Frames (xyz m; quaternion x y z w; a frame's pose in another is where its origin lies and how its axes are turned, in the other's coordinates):
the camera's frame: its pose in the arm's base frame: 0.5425 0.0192 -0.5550 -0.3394 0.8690 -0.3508 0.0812
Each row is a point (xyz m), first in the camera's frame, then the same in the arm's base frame.
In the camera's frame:
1: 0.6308 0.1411 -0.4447
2: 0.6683 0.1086 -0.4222
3: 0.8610 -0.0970 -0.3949
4: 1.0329 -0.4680 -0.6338
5: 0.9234 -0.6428 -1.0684
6: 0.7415 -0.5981 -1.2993
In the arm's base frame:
1: -0.1785 -0.0683 -0.2582
2: -0.1810 -0.1221 -0.2497
3: -0.2069 -0.3695 -0.1145
4: -0.2298 -0.5424 0.3258
5: -0.2186 -0.3221 0.7533
6: -0.1924 -0.0530 0.8769

